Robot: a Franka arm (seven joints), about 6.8 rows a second.
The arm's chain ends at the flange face. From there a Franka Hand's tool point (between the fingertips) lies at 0.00 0.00 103.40 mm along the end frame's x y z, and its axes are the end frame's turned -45 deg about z.
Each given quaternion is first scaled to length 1.
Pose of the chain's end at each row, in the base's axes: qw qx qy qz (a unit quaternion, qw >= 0); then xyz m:
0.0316 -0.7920 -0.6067 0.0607 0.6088 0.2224 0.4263
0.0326 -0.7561 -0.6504 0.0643 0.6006 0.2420 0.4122
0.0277 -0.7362 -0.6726 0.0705 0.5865 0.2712 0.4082
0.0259 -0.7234 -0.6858 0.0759 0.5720 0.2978 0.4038
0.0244 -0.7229 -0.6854 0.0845 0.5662 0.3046 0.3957
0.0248 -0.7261 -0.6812 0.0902 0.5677 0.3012 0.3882
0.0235 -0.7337 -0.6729 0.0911 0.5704 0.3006 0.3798
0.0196 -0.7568 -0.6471 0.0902 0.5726 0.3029 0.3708
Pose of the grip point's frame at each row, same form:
0.0524 -0.4995 -0.8636 0.0440 0.5949 0.2200 0.3239
0.0547 -0.4497 -0.8903 0.0469 0.5862 0.2384 0.3099
0.0526 -0.4227 -0.9031 0.0545 0.5719 0.2656 0.3060
0.0530 -0.4059 -0.9104 0.0602 0.5570 0.2909 0.3017
0.0549 -0.4056 -0.9098 0.0687 0.5501 0.2963 0.2939
0.0574 -0.4101 -0.9072 0.0738 0.5507 0.2922 0.2866
0.0566 -0.4204 -0.9025 0.0752 0.5533 0.2915 0.2782
0.0526 -0.4516 -0.8875 0.0758 0.5559 0.2939 0.2692

